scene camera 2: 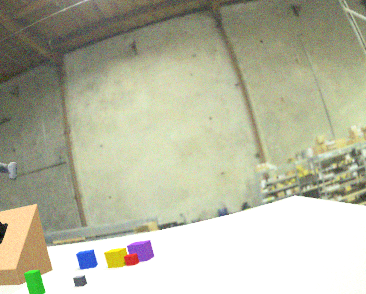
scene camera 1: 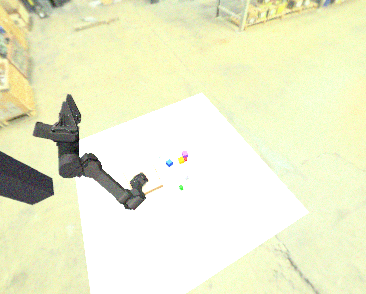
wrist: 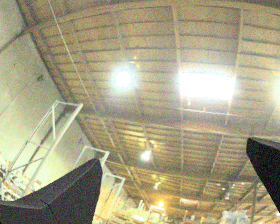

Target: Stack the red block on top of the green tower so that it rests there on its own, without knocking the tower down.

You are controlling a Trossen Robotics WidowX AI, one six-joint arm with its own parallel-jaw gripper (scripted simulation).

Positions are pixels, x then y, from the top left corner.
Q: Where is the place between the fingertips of my gripper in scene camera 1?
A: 67,97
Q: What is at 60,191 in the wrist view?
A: My gripper.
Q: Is my gripper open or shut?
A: Open.
